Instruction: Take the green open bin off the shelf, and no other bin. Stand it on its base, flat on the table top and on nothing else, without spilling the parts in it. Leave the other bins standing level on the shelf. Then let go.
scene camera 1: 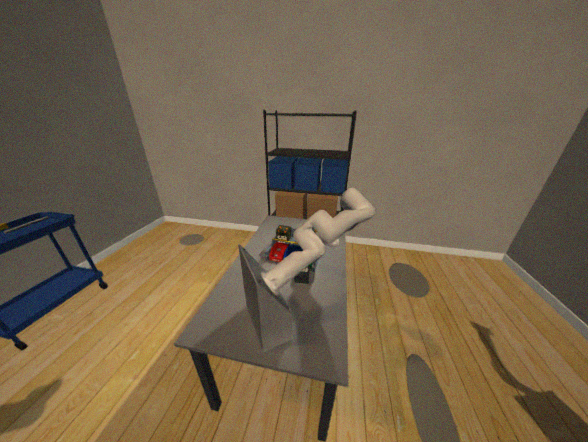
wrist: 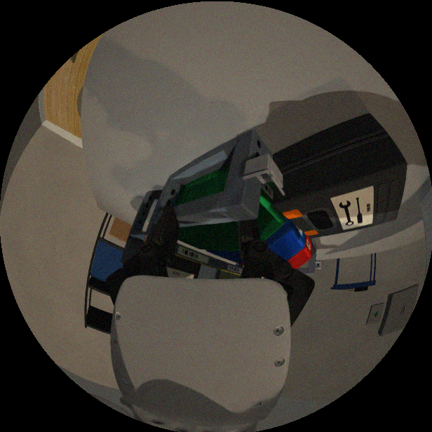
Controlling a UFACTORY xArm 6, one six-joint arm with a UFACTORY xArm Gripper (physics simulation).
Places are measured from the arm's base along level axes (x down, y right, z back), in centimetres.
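Pixels of known places: arm's base, link origin: [scene camera 1: 269,284].
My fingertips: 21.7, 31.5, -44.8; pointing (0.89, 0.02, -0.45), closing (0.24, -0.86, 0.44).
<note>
For each thing: its top centre in the pictures, then the offset to it from my fingertips, as dx, dy, dz. Level surfaces: height alone.
- red bin, top centre: [scene camera 1: 279,247] -0.5, -24.1, -15.7
- blue bin, top centre: [scene camera 1: 293,249] -0.5, -13.9, -11.1
- grey table, surface height: dx +7.6
The green bin [wrist: 210,236] shows between the two dark fingers in the wrist view, partly framed by the grey shelf [wrist: 244,202]. My gripper [wrist: 205,215] is partly closed, with its fingers against the sides of the green bin. The bin's base and most of its contents are hidden. In the wrist view, a blue bin [wrist: 287,241] and a red bin [wrist: 300,258] stand past the right finger. In the scene view, the red bin [scene camera 1: 278,252] and part of the blue bin [scene camera 1: 291,249] show beside the arm, which hides the gripper.
A black toolbox [wrist: 345,170] with a tool label stands close beside the shelf in the wrist view. The grey table [scene camera 1: 225,320] carries an upright grey panel [scene camera 1: 252,305] near the arm's base. A tall rack [scene camera 1: 266,165] with blue boxes stands behind the table, and a blue cart [scene camera 1: 62,219] at left.
</note>
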